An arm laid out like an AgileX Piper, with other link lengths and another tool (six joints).
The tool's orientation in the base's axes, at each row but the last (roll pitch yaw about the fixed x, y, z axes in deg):
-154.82 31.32 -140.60
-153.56 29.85 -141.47
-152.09 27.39 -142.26
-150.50 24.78 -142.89
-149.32 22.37 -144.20
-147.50 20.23 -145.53
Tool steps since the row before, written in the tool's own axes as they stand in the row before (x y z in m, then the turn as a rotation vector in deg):
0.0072 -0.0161 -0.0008 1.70 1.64 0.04
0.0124 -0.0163 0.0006 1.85 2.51 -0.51
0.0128 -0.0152 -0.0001 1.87 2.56 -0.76
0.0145 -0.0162 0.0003 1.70 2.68 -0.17
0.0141 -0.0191 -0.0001 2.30 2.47 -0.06
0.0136 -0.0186 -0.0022 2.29 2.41 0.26
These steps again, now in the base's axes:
0.0012 -0.0174 0.0027 -1.76 0.45 -1.51
-0.0018 -0.0204 -0.0003 -2.54 1.14 -1.49
-0.0034 -0.0196 0.0005 -2.72 1.20 -1.33
-0.0045 -0.0213 0.0009 -2.30 1.29 -1.78
-0.0040 -0.0231 0.0037 -2.61 0.77 -1.99
-0.0057 -0.0215 0.0064 -2.41 0.64 -2.21

